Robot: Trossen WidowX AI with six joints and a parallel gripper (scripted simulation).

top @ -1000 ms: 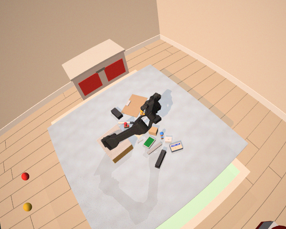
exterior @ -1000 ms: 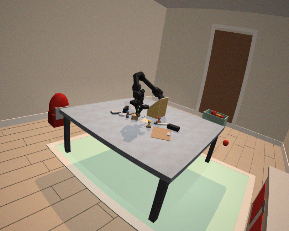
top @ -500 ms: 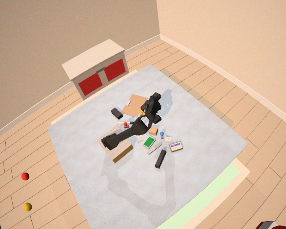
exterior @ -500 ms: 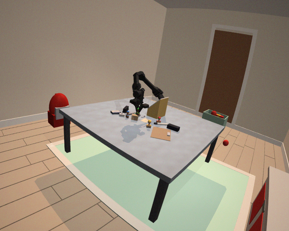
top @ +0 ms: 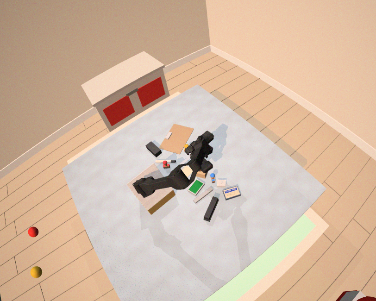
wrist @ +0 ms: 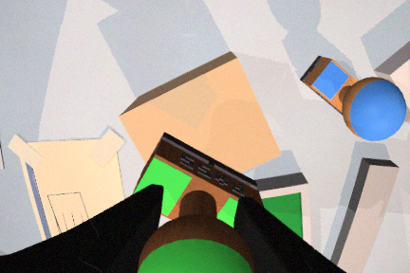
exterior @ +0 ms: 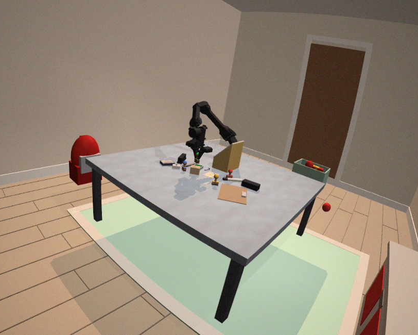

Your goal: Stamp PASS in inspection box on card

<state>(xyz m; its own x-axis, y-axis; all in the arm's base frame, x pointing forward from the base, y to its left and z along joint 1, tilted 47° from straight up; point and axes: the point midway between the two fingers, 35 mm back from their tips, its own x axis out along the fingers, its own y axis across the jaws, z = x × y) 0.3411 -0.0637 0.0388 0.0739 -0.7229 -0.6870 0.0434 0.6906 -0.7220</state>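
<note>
Now: gripper tip 90 mm above the green ink pad, 80 mm past it and 50 mm to the left of it. Also, from my gripper tip: cream card (100 mm below, 80 mm to the left, 70 mm behind); tan box (70 mm below); blue stamp (80 mm below, 70 mm to the right, 30 mm ahead).
</note>
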